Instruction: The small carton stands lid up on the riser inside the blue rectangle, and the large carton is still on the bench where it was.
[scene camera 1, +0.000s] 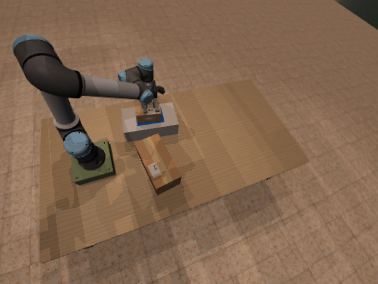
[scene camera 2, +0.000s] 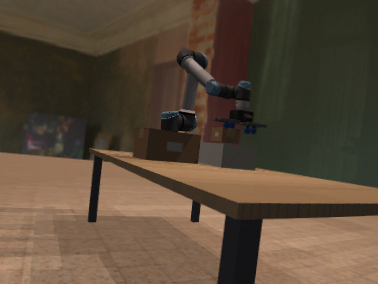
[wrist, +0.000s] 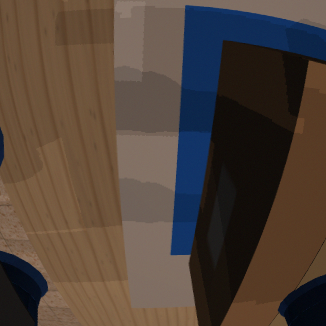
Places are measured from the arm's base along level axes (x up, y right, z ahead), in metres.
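Pixels of known places: hand at its tool point: (wrist: 167, 233); arm's base at its link origin: (scene camera 1: 92, 158).
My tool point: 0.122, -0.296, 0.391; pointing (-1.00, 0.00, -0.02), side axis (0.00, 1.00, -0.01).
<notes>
Ahead of a thing's pixels: the offset from my tool point to its middle, as dx, dy, dz. Level surfaces: height alone.
The small brown carton {-0.025, +0.079, -0.018} (scene camera 1: 149, 118) (scene camera 2: 223, 134) (wrist: 259, 181) stands upright on the grey riser {-0.138, +0.075, -0.012} (scene camera 1: 131, 125) (scene camera 2: 227, 155) (wrist: 145, 155). It lies within the blue rectangle {-0.078, +0.075, -0.012} (scene camera 1: 162, 118) (wrist: 194, 97), whose blue border shows along its sides. I see no gap under the carton. My suction gripper (scene camera 1: 149, 108) (scene camera 2: 239, 123) sits on the carton's top, and its cups press on the lid. The large carton {-0.121, +0.409, -0.013} (scene camera 1: 158, 160) (scene camera 2: 165, 145) lies flat on the wooden bench {dx -0.198} (scene camera 1: 230, 127) (scene camera 2: 244, 183) (wrist: 58, 129), just in front of the riser.
The arm's green base plate (scene camera 1: 93, 169) is fixed at the bench's left. Two dark blue suction cups (wrist: 19, 284) (wrist: 307, 304) show at the lower corners of the wrist view. The bench's right half holds nothing but wood.
</notes>
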